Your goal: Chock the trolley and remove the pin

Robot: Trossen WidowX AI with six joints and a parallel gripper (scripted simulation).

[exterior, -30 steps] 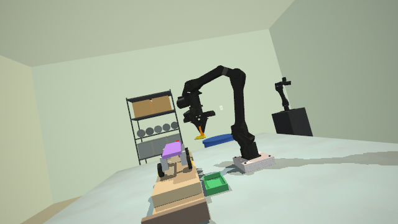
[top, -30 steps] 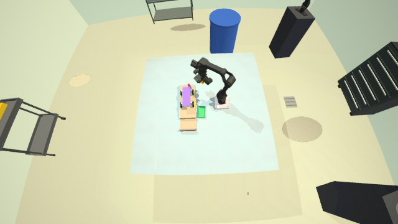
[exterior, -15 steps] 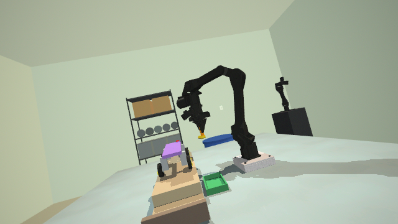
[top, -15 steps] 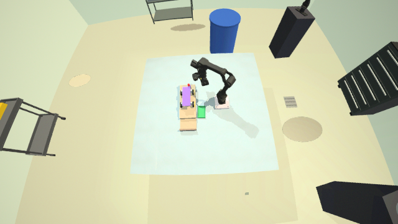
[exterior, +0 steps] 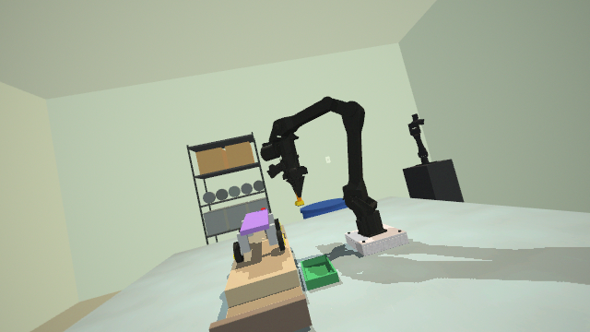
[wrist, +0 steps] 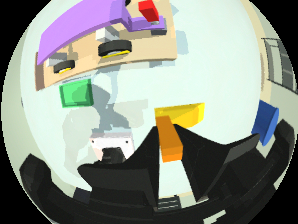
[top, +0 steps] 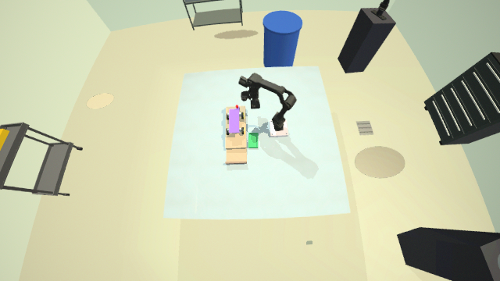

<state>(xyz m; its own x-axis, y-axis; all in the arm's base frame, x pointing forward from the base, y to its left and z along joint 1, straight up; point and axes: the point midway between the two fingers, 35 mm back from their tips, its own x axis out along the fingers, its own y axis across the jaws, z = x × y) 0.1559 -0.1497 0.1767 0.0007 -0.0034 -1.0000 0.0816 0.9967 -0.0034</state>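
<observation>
Right now the red-headed stop pin is 13 cm ahead of my gripper tip, 2 cm to the right of it and 4 cm below it. Also, from my gripper tip: yellow chock 2 cm to the right, 1 cm below; then tan ramp 16 cm ahead, 10 cm to the left, 13 cm below; then trolley 16 cm ahead, 10 cm to the left, 6 cm below.
</observation>
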